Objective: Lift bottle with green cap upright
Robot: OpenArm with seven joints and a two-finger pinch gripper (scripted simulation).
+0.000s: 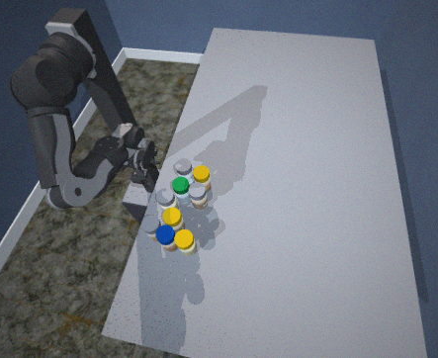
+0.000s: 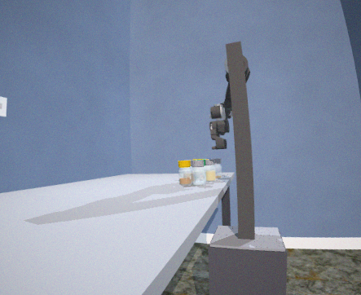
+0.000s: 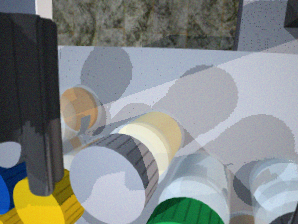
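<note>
Now: hand 15 cm short of the yellow-capped bottle, 10 cm above it and 6 cm to the right of it.
</note>
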